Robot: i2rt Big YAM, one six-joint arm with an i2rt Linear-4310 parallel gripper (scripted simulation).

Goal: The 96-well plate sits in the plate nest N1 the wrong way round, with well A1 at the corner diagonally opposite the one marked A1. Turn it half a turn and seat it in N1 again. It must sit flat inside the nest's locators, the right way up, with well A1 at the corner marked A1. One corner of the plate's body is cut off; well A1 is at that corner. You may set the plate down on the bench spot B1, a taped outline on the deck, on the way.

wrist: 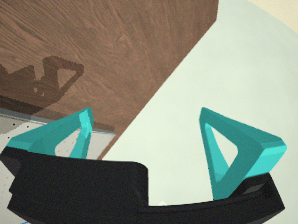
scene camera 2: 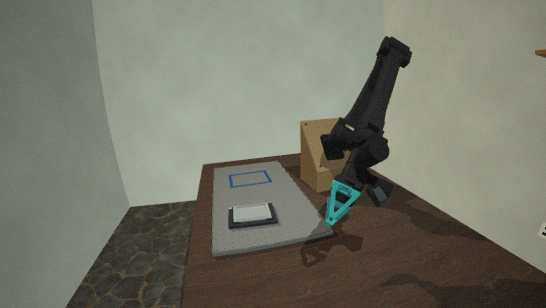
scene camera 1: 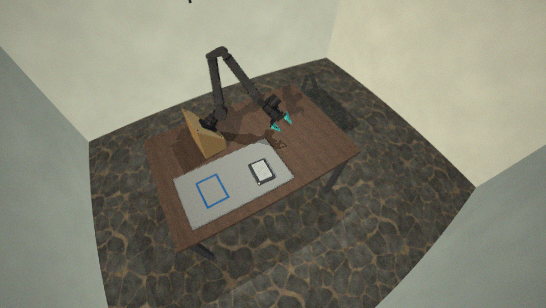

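Observation:
My gripper [scene camera 2: 329, 222] in view. Gripper [wrist: 146, 113] visible too.

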